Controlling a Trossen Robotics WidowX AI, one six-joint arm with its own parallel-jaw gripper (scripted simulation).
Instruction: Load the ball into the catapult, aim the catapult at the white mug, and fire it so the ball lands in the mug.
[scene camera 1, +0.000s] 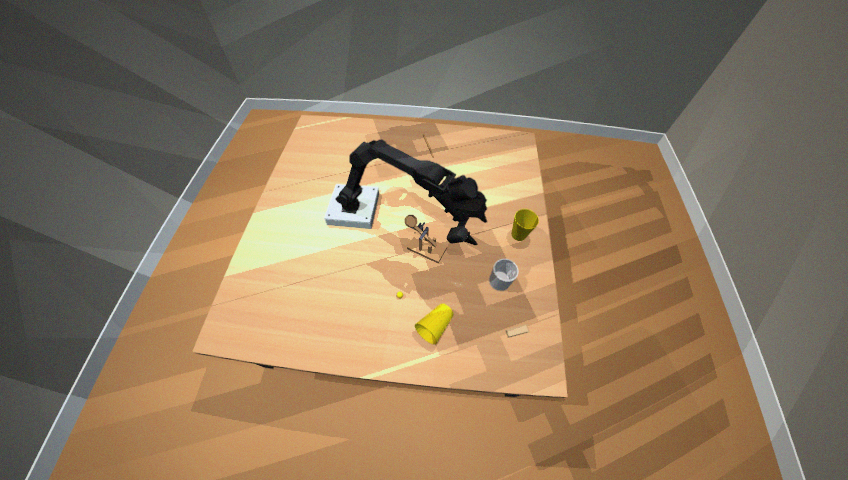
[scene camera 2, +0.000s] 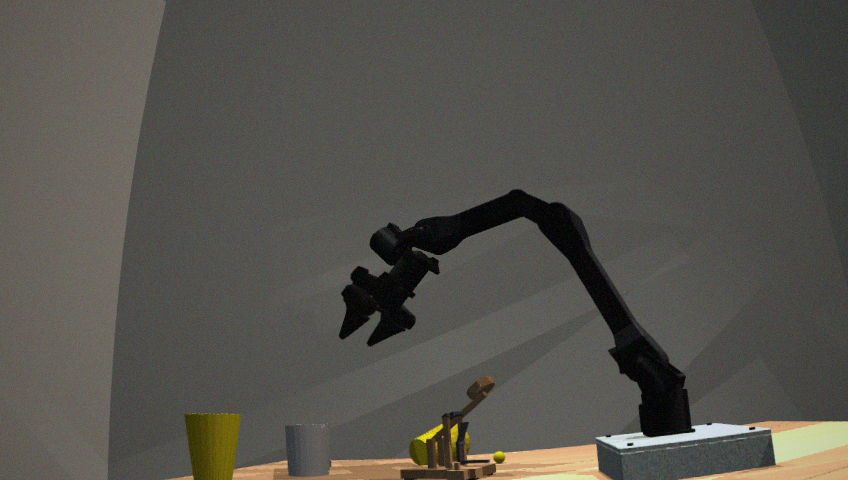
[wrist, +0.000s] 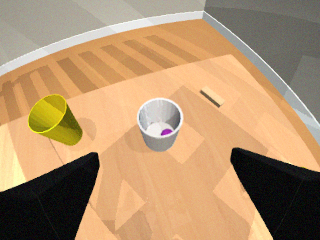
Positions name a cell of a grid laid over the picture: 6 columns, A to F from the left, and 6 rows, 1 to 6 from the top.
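My gripper (scene camera 2: C5) (scene camera 1: D3) (wrist: D4) is open and holds nothing. A wooden catapult (scene camera 1: C4) is present; in the wrist view the catapult is out of frame. I also see a white mug (wrist: C3), a yellow cup (wrist: A3) and a yellow cup (scene camera 1: D5).
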